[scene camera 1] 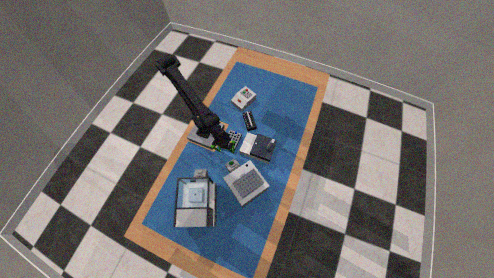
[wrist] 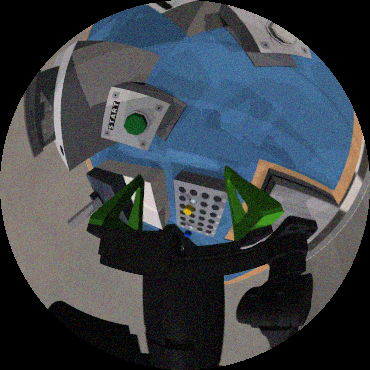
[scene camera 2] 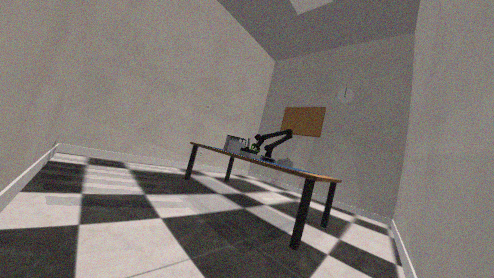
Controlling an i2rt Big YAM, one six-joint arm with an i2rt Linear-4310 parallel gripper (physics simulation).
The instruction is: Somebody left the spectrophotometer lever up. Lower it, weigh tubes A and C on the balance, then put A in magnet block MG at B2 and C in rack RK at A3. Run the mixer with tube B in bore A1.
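Pixels of known places: gripper, fingertip midpoint: [scene camera 1: 226,152] [wrist: 181,173]; arm's base, origin of the base link: [scene camera 1: 205,129] [wrist: 286,236].
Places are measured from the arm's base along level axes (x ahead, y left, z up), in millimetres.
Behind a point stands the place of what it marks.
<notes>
My gripper [scene camera 1: 225,147] {x 203, y -101, z 26 mm} [wrist: 181,173] {x 203, y -101, z 26 mm} is open and empty, its green fingers spread above and in front of the grey tube rack [scene camera 1: 235,135] [wrist: 200,179]. In the wrist view a yellow-capped tube [wrist: 188,211] {x 197, y -32, z 19 mm}, a blue-capped tube [wrist: 187,233] {x 198, y 39, z 17 mm} and a pale-capped tube [wrist: 193,201] {x 196, y -34, z -2 mm} show at the rack; their letters cannot be read. The white and dark spectrophotometer [scene camera 1: 257,148] {x 371, y -16, z 44 mm} [wrist: 151,212] {x 284, y 24, z 9 mm} has a grey lever [scene camera 1: 271,144] {x 445, y 0, z 138 mm} [wrist: 81,212] {x 431, y 3, z 114 mm} that sticks out. The black magnet block [scene camera 1: 249,120] {x 246, y 167, z 10 mm} lies beyond the rack. The mixer [scene camera 1: 246,183] {x 398, y -260, z 154 mm} and the glass-sided balance [scene camera 1: 195,217] {x 236, y -509, z 168 mm} stand on the blue mat.
A START box with a green button [scene camera 1: 232,164] {x 264, y -166, z 36 mm} [wrist: 135,124] {x 253, y -157, z 33 mm} sits beside the mixer. Another button box [scene camera 1: 201,173] {x 114, y -281, z 34 mm} [wrist: 265,37] stands by the balance. A white keypad device [scene camera 1: 244,97] {x 147, y 320, z 27 mm} stands at the mat's far part. The arm's base plate [scene camera 1: 199,138] {x -8, y -76, z 3 mm} is at the table edge.
</notes>
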